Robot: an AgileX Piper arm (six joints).
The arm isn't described. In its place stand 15 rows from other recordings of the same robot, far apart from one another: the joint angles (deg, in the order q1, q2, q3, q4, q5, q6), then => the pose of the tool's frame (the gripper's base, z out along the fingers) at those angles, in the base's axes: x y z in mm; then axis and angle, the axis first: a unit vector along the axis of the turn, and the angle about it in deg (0 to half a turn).
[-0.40 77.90 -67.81 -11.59 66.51 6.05] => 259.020 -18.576 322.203 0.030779 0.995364 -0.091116 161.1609
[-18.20 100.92 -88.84 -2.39 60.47 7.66] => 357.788 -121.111 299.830 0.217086 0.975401 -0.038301 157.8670
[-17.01 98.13 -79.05 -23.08 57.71 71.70] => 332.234 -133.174 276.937 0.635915 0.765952 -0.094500 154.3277
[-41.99 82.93 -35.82 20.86 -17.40 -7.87] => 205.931 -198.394 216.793 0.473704 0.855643 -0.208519 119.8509
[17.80 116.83 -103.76 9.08 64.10 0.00] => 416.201 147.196 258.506 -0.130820 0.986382 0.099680 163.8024
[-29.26 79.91 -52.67 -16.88 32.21 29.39] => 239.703 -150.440 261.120 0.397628 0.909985 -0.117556 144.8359
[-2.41 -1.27 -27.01 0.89 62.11 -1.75] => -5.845 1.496 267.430 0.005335 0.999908 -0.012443 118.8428
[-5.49 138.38 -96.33 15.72 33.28 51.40] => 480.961 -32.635 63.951 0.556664 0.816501 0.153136 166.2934
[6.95 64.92 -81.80 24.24 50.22 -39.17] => 212.492 54.827 471.496 -0.354711 0.932238 0.071499 114.7800
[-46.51 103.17 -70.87 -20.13 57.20 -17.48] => 218.823 -268.921 207.261 -0.161897 -0.974807 0.153430 175.4021
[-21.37 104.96 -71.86 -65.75 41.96 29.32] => 342.663 -193.652 233.214 0.052390 0.904749 -0.422711 159.8831
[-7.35 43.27 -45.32 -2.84 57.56 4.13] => 123.345 -19.747 327.127 0.094193 0.994912 -0.035743 140.6251
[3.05 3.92 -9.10 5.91 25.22 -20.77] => 51.379 6.736 223.356 -0.176775 0.982369 -0.060840 105.1885
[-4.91 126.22 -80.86 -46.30 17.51 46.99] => 453.820 -58.853 111.750 0.097070 0.988308 -0.117577 143.2169
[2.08 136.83 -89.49 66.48 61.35 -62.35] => 440.358 89.265 82.452 -0.175077 0.880658 0.440215 164.1573
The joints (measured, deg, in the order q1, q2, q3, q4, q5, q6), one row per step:
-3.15 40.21 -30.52 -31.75 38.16 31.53
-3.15 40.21 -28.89 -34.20 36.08 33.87
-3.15 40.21 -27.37 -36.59 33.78 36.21
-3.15 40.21 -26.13 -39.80 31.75 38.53
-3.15 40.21 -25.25 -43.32 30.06 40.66
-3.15 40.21 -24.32 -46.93 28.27 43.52
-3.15 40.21 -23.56 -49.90 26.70 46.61
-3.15 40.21 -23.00 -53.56 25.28 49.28
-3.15 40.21 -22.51 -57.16 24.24 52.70
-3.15 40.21 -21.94 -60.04 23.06 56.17
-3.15 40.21 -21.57 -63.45 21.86 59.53
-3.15 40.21 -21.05 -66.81 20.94 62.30
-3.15 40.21 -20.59 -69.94 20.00 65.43
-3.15 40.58 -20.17 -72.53 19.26 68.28
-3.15 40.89 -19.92 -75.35 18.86 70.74
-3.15 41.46 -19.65 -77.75 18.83 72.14
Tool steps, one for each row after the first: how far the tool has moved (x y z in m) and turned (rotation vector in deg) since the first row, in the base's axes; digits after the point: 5 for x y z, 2 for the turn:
0.00072 -0.00058 -0.00581 -0.63 -0.85 0.00
0.00165 -0.00066 -0.01089 -1.13 -1.96 0.30
0.00251 -0.00121 -0.01431 -2.39 -3.02 0.76
0.00340 -0.00188 -0.01591 -4.06 -4.04 1.36
0.00431 -0.00214 -0.01774 -5.17 -5.31 1.84
0.00511 -0.00197 -0.01922 -5.43 -6.65 2.05
0.00606 -0.00201 -0.01942 -6.64 -7.83 2.71
0.00672 -0.00218 -0.01959 -7.20 -9.08 2.82
0.00731 -0.00170 -0.02061 -6.93 -10.35 2.93
0.00820 -0.00118 -0.02031 -7.18 -11.68 3.38
0.00864 -0.00078 -0.02114 -7.85 -12.45 3.99
0.00912 -0.00015 -0.02184 -7.95 -13.38 4.44
0.01030 0.00039 -0.02363 -7.75 -13.77 4.75
0.01132 0.00050 -0.02436 -8.18 -14.07 5.07
0.01262 0.00019 -0.02614 -9.15 -13.60 5.46

